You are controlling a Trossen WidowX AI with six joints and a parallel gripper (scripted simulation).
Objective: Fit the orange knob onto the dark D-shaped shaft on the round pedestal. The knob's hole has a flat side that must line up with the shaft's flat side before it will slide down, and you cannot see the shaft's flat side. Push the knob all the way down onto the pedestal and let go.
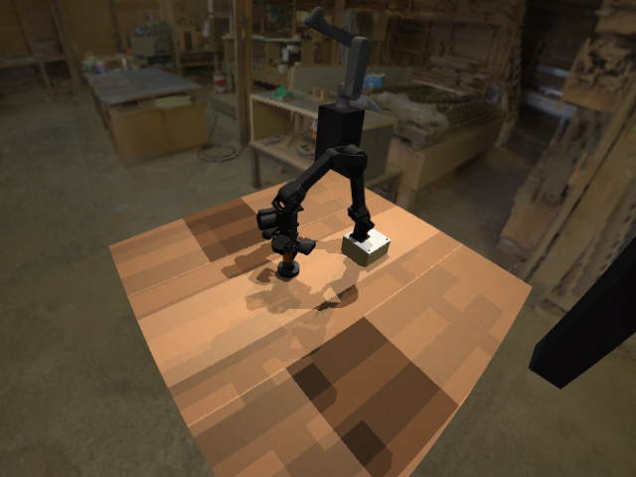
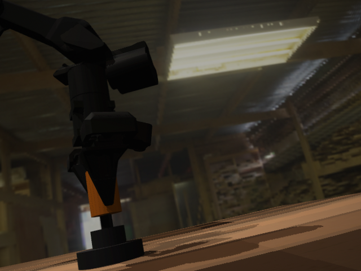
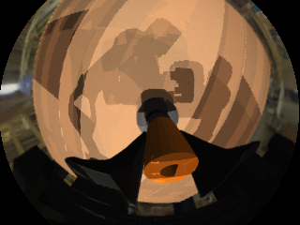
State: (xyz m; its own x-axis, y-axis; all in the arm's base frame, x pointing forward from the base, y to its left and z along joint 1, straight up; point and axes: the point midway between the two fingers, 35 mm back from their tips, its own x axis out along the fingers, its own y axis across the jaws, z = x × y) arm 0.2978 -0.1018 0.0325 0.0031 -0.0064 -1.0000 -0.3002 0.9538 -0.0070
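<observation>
Now: gripper tip 4 cm above the pedestal. From my gripper tip the other things lie so: orange knob (2 cm above).
</observation>
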